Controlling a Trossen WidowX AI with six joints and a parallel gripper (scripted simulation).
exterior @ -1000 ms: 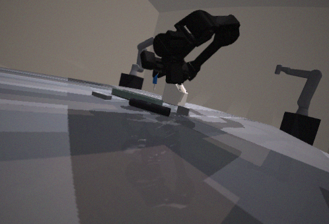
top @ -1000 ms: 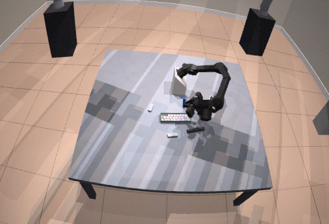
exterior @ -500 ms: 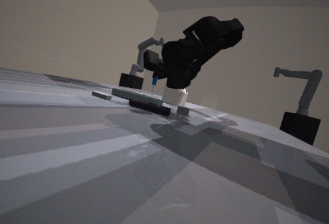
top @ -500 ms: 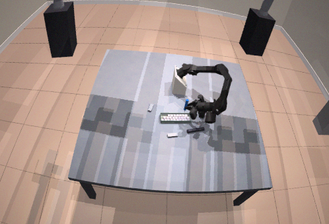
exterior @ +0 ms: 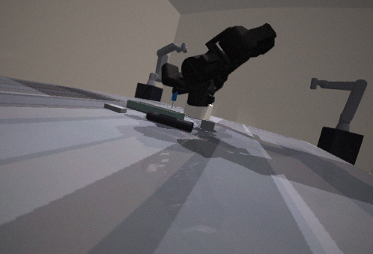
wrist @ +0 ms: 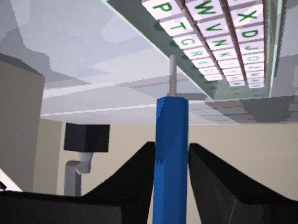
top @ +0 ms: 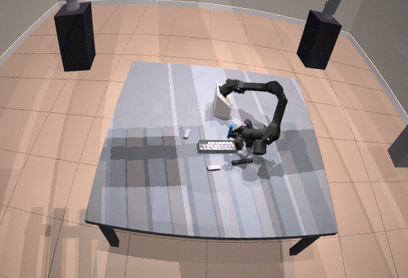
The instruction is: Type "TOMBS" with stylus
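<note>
The blue stylus lies 10 mm below my gripper tip. Round my gripper tip: small grey cube 140 mm to the left, 80 mm below; then dark bar 130 mm ahead, 70 mm to the left, 80 mm below.
</note>
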